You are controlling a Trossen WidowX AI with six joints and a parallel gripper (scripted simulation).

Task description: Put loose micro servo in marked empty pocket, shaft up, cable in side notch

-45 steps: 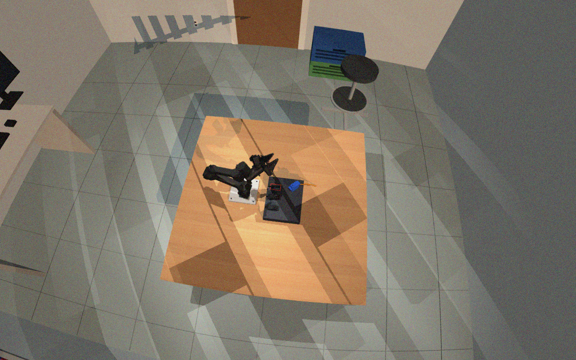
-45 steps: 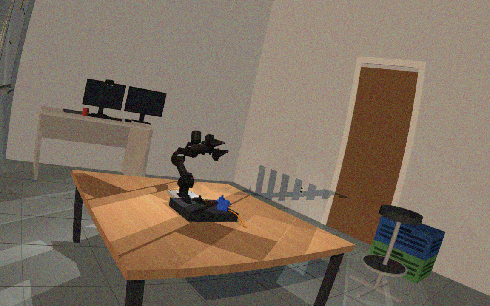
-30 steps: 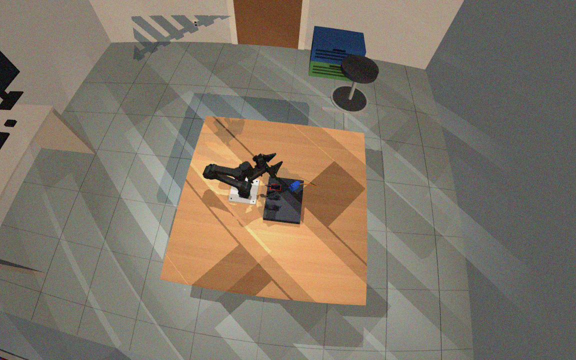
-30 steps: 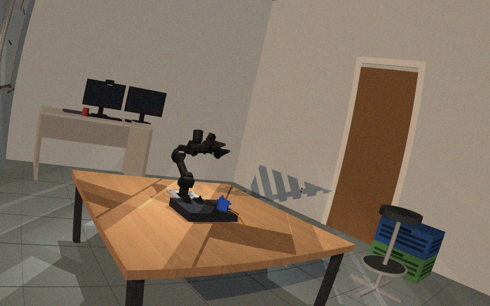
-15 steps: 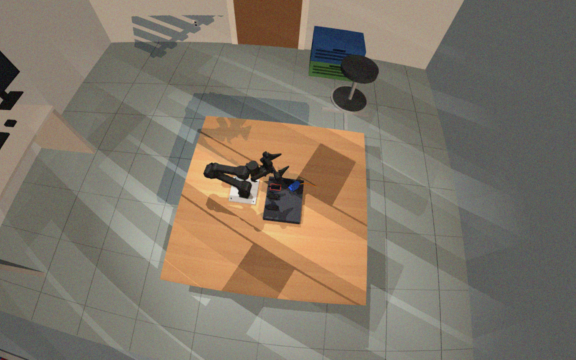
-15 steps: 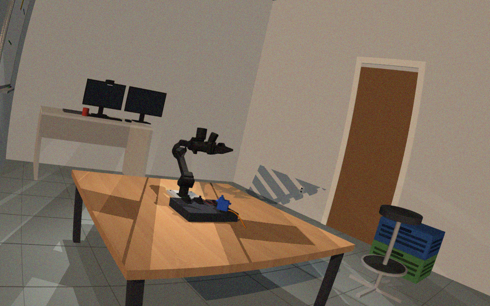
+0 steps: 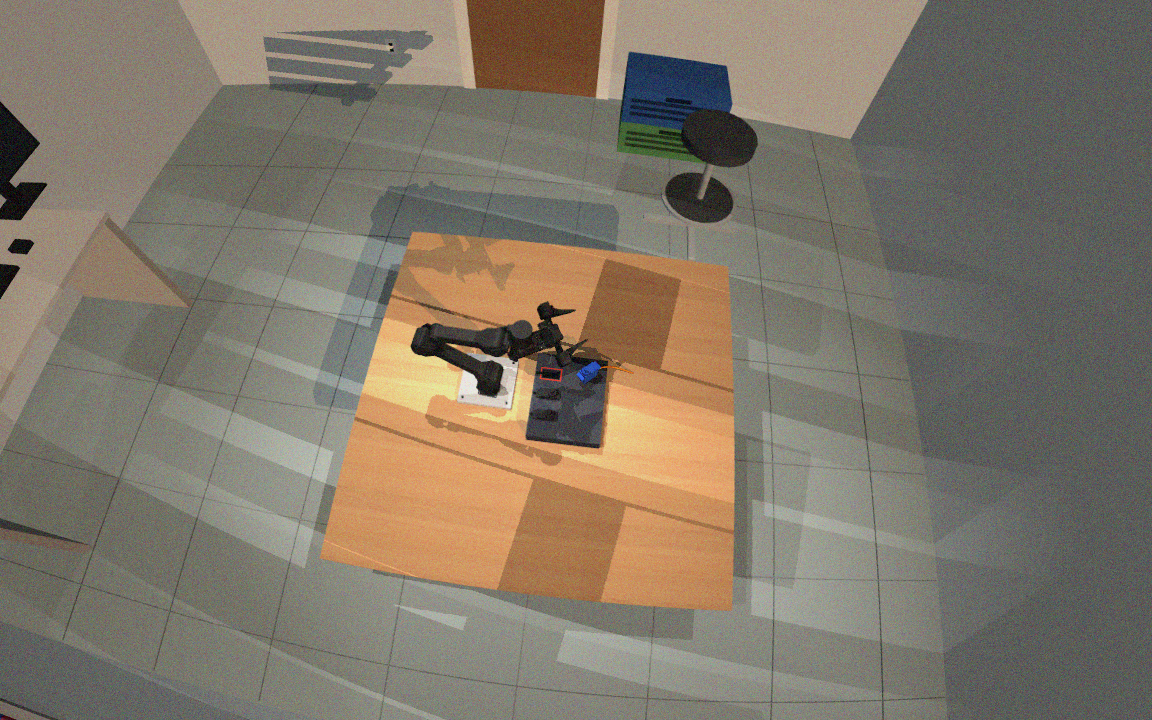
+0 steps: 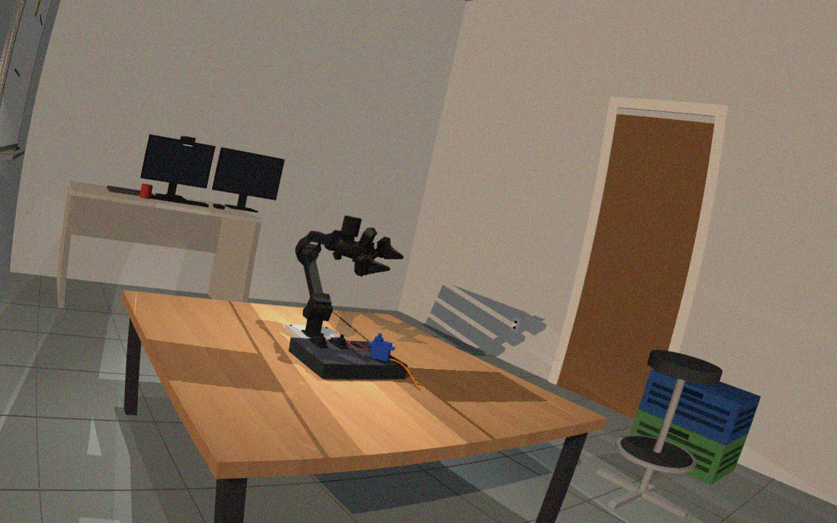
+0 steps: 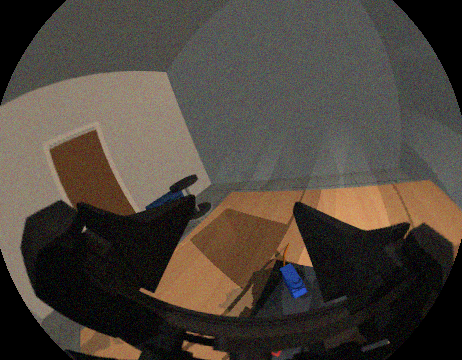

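Now: the dark robot deck 3 cm ahead of my gripper tip, 10 cm to the right of it and 32 cm below it.
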